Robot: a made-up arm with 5 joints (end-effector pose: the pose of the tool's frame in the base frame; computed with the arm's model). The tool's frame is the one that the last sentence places.
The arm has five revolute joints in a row. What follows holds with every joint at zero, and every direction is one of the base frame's.
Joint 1 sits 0.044 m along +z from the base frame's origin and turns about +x.
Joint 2 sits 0.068 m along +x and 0.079 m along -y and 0.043 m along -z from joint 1 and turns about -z.
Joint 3 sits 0.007 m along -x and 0.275 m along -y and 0.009 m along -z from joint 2 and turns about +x.
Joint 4 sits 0.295 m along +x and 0.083 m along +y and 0.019 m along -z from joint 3 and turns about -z.
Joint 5 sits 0.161 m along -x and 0.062 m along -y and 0.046 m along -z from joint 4 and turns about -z.
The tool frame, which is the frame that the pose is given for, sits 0.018 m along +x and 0.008 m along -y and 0.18 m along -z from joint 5; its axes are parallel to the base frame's.
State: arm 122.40 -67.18 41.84 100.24 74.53
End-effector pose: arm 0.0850 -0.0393 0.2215 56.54 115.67 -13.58
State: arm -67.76 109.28 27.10 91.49 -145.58
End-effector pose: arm 0.0468 -0.2685 0.2945 -56.96 -55.87 -30.81
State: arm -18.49 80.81 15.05 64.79 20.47
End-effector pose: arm 0.0595 -0.3033 -0.1086 18.19 -25.34 -160.95
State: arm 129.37 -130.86 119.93 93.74 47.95
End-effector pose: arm 0.0647 -0.3475 0.0251 22.66 36.98 64.50
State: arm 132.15 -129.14 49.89 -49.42 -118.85
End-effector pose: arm 0.0347 0.0799 0.3460 70.44 62.81 -7.97
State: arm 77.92 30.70 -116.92 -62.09 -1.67
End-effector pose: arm 0.0765 -0.2530 -0.5339 -16.84 49.13 63.65
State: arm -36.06 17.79 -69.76 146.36 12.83
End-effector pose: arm 0.2879 -0.6882 0.1149 32.77 134.83 107.71
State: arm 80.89 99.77 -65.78 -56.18 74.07
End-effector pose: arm -0.5079 0.0227 -0.2111 -4.02 98.00 -42.02
